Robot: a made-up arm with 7 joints.
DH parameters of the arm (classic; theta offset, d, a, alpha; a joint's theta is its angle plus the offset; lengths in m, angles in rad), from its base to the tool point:
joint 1: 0 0.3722 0 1.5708
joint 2: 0 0.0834 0 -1.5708
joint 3: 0 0.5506 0.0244 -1.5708
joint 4: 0 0.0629 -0.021 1.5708
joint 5: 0 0.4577 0 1.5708
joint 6: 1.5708 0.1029 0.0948 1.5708
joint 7: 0 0.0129 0 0
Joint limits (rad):
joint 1: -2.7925..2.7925
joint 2: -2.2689..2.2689
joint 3: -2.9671..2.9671
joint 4: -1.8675..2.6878
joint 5: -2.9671..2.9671
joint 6: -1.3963..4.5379
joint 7: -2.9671..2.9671
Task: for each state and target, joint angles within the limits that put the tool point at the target. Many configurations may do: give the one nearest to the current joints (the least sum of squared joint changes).
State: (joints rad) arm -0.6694 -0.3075 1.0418 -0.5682 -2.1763 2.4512 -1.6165
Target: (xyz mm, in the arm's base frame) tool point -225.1 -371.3 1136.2
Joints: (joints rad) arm -0.9221 -0.4602 1.5174 -0.8552 -2.0359 2.3256 -1.6165
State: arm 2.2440 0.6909 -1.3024 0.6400 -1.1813 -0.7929 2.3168
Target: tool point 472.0 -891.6 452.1
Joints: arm 1.6053 1.3728 -1.6603 0.8934 -1.0331 -1.1154 2.3168
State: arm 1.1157 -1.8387 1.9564 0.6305 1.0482 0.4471 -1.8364
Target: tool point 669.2 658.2 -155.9
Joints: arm 0.6504 -2.1380 1.9309 0.2541 0.9896 0.4703 -1.8364
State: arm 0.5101 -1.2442 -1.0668 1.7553 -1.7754 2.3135 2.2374
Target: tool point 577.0 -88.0 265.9
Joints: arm 0.4926 -1.0544 -1.0992 2.3076 -1.8798 2.3636 2.2374
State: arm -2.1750 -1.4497 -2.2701 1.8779 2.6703 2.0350 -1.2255
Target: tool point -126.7 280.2 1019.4
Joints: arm -2.5861 -0.6740 -2.8728 1.4719 2.5685 1.8399 -1.2255
